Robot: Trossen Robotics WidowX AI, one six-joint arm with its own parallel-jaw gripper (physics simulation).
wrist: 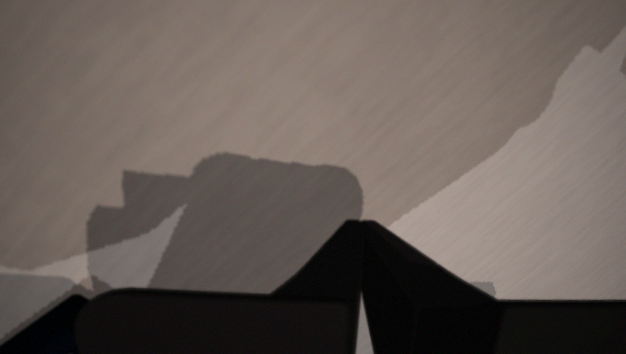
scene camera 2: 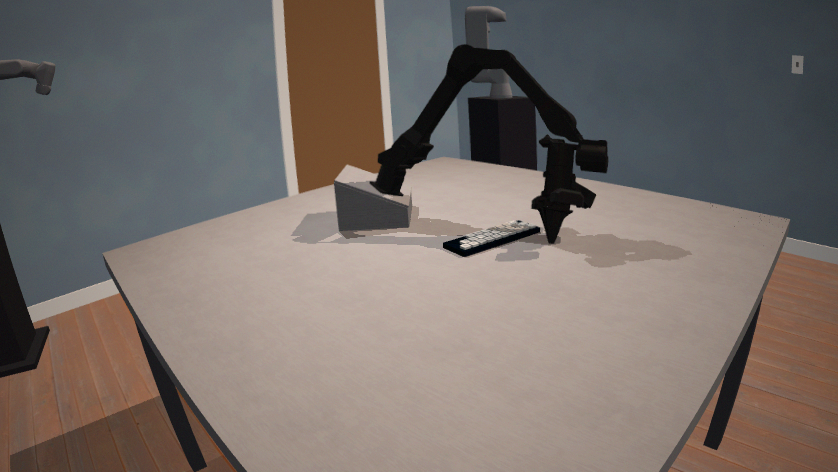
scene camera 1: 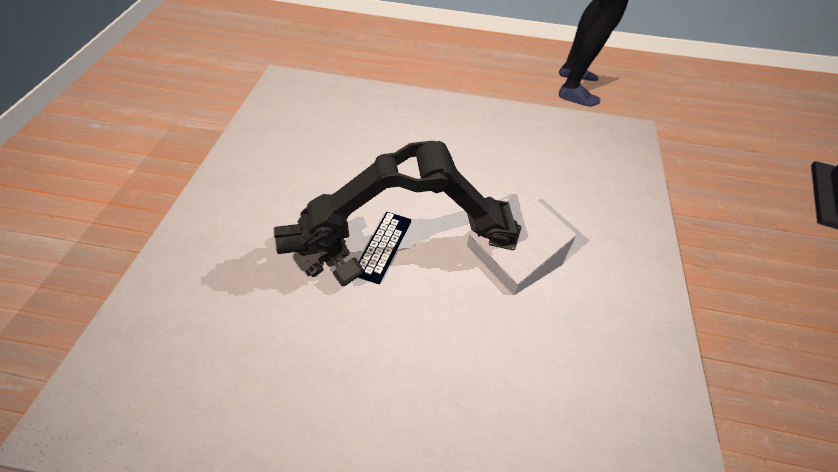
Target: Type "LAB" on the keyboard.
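Pixels of known places: gripper, fingertip midpoint: (wrist: 359,234) (scene camera 2: 551,243) (scene camera 1: 333,254); arm's base, origin of the base link: (scene camera 2: 386,189) (scene camera 1: 505,235).
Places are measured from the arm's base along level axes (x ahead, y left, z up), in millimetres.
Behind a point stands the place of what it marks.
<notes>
The keyboard (scene camera 1: 385,246) @(x 263, y 111, z -60 mm) (scene camera 2: 495,237) @(x 298, y 89, z -59 mm) is a small dark navy board with several rows of white keys, lying flat on the table. The letters are too small to read. In the wrist view, a dark corner of the keyboard (wrist: 47,332) @(x 294, y 212, z -66 mm) shows at the lower left. My gripper (scene camera 2: 551,240) @(x 371, y 179, z -73 mm) (wrist: 359,234) @(x 371, y 179, z -73 mm) is shut and empty, pointing down, with its fingertips together. It is beside the keyboard's far end from the arm's base, off the keys, with its tips at or close above the table top. In scene camera 1, the arm's wrist hides the fingertips.
A light wedge block (scene camera 1: 542,234) @(x -80, y -19, z 25 mm) (scene camera 2: 372,209) @(x 42, y -58, z -28 mm) carries the arm's base on the table (scene camera 1: 410,381) @(x 69, y 393, z -75 mm) (scene camera 2: 410,351) @(x 548, y -247, z -75 mm). Beyond the table are a person's legs (scene camera 1: 593,38), a dark pedestal (scene camera 2: 501,131) with a grey arm, and another grey arm (scene camera 2: 23,69) at the left.
</notes>
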